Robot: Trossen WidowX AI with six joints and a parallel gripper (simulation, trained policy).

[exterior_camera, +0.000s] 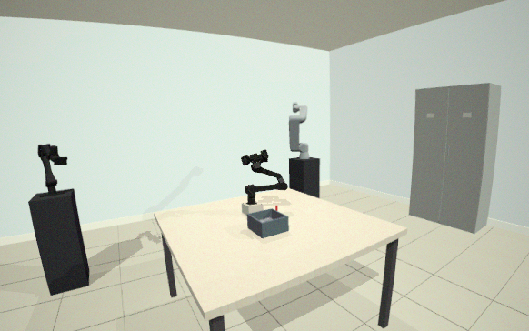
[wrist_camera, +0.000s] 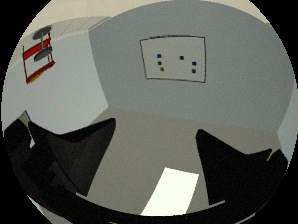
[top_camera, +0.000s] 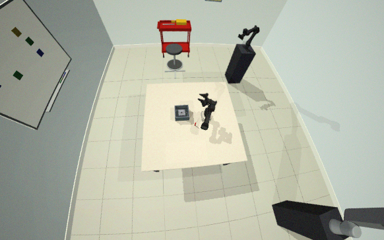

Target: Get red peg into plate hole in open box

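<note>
Now: the red peg 410 mm below my gripper tip, 150 mm to the left of it and 20 mm ahead of it. The rest, counted from my gripper tip: dark box (420 mm below, 180 mm ahead, 40 mm to the right).
</note>
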